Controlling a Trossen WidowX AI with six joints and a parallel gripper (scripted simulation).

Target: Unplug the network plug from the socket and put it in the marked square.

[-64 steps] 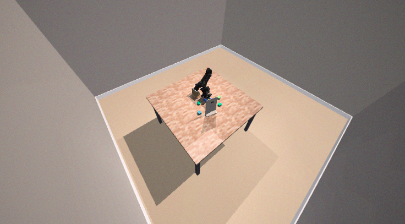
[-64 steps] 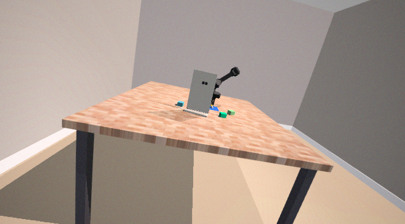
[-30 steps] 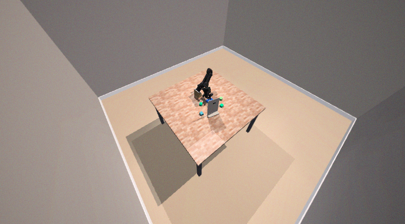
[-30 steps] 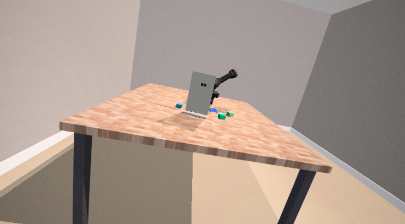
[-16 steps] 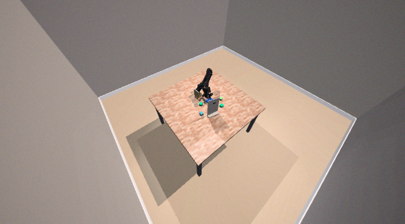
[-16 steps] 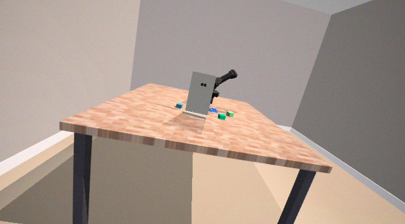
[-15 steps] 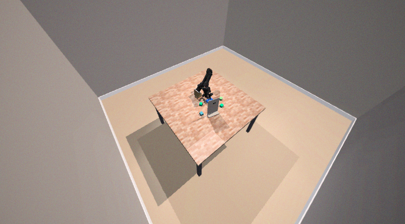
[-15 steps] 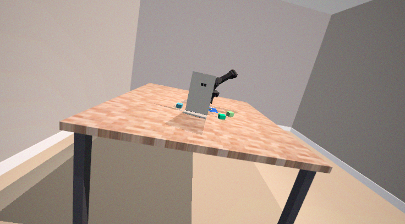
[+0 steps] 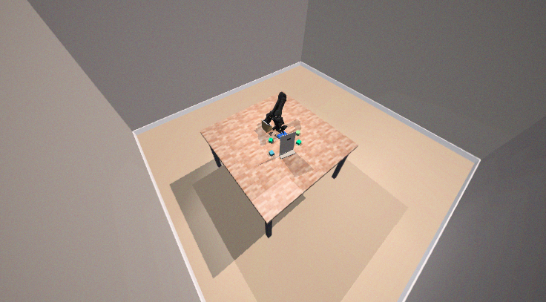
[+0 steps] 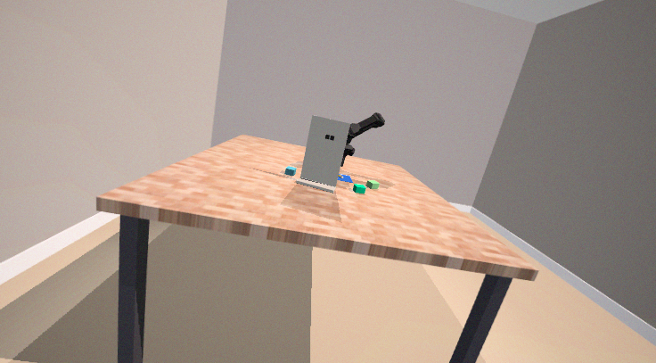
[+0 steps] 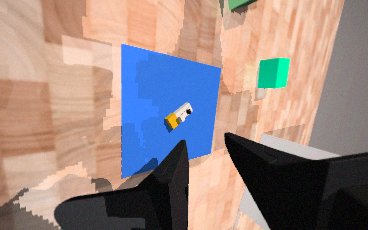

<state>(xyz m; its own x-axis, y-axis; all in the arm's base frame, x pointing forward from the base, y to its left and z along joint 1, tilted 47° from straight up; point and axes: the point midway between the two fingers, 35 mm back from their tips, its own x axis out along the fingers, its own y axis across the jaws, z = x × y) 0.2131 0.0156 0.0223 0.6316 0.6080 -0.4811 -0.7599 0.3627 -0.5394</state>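
Now: gripper tip 50 mm above the blue marked square, 10 mm to the right of it and 10 mm short of it.
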